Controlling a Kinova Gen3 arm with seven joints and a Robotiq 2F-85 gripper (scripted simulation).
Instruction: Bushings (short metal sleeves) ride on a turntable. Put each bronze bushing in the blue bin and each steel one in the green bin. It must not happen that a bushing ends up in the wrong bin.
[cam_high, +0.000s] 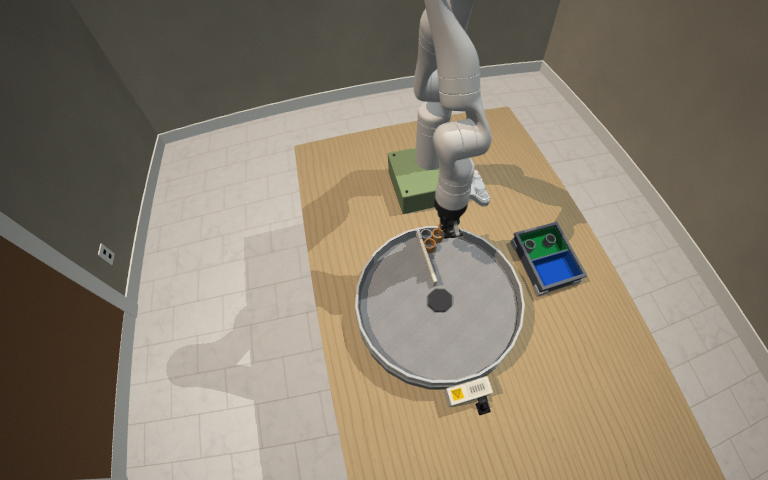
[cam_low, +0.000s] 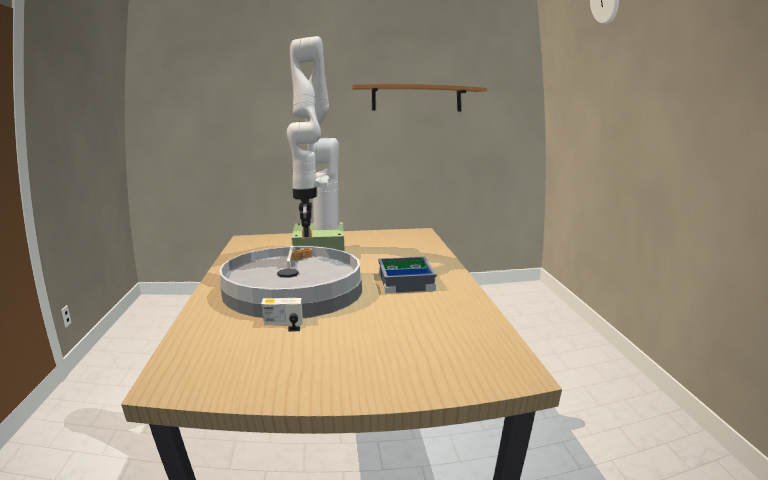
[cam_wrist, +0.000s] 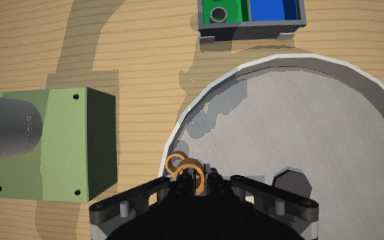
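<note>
My hand is 70 mm short of the blue bin, 300 mm to the right of it and 120 mm above it. Also, from my hand: turntable 150 mm ahead, 40 mm to the right, 90 mm below.
</note>
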